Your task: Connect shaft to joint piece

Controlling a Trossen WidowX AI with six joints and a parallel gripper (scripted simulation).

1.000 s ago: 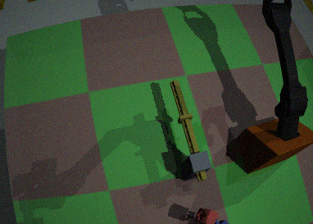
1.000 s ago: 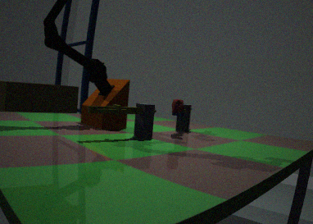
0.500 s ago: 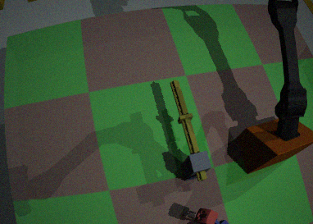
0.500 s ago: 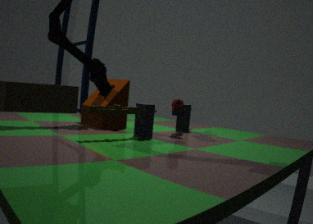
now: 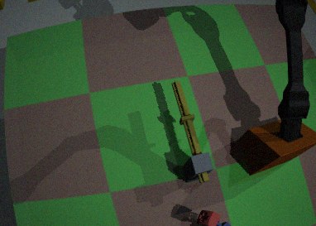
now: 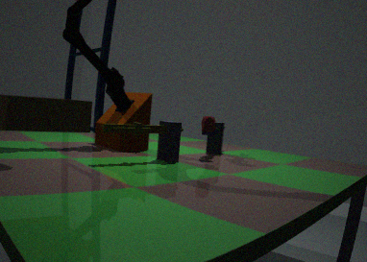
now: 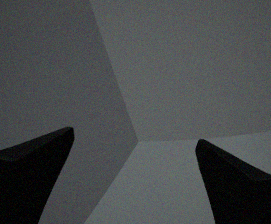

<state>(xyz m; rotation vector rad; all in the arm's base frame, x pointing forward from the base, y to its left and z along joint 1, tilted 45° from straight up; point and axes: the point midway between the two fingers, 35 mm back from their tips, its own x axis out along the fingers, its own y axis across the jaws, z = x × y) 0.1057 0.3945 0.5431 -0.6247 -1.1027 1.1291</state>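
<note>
My gripper tip is now 74 cm above the square joint piece, 24 cm to the right of it and 21 cm short of it.
</note>
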